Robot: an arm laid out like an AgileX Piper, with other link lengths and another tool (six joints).
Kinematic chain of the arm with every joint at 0, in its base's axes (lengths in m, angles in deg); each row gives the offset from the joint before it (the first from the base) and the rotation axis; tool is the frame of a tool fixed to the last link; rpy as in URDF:
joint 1: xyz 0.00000 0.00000 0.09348 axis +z
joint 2: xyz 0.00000 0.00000 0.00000 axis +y
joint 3: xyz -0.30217 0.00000 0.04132 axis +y
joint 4: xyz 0.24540 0.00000 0.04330 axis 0.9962 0 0.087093
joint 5: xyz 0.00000 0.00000 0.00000 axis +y
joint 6: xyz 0.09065 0.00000 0.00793 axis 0.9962 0 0.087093
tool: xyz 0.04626 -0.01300 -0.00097 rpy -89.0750 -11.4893 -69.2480
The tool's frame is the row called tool.
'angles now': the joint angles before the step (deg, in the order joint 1, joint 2, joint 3, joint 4, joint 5, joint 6). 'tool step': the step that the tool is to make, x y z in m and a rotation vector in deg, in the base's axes. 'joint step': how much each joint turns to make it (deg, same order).
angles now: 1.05, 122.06, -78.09, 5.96, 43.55, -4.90
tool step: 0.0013, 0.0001, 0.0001, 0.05, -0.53, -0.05
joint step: 0.00, 0.01, -0.01, 0.11, -0.53, -0.06
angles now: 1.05, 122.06, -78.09, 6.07, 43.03, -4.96
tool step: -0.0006, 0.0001, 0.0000, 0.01, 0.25, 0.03
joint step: 0.01, -0.01, 0.00, 0.00, 0.26, 0.00
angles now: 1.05, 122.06, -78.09, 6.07, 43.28, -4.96
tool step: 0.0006, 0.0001, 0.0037, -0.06, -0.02, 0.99
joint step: 0.00, -0.31, -0.42, 0.02, 0.79, -0.95
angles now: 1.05, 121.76, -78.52, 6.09, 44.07, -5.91
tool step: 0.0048, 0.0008, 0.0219, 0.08, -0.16, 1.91
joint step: 0.01, -1.43, -3.16, 0.00, 4.57, -1.53
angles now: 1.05, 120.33, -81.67, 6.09, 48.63, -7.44
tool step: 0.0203, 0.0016, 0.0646, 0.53, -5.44, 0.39
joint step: 0.01, -3.25, -9.76, 0.00, 7.58, 0.34
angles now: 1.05, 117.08, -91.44, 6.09, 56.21, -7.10
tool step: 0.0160, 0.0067, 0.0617, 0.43, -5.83, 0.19
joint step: 0.76, -1.43, -11.16, -0.28, 6.67, 1.37
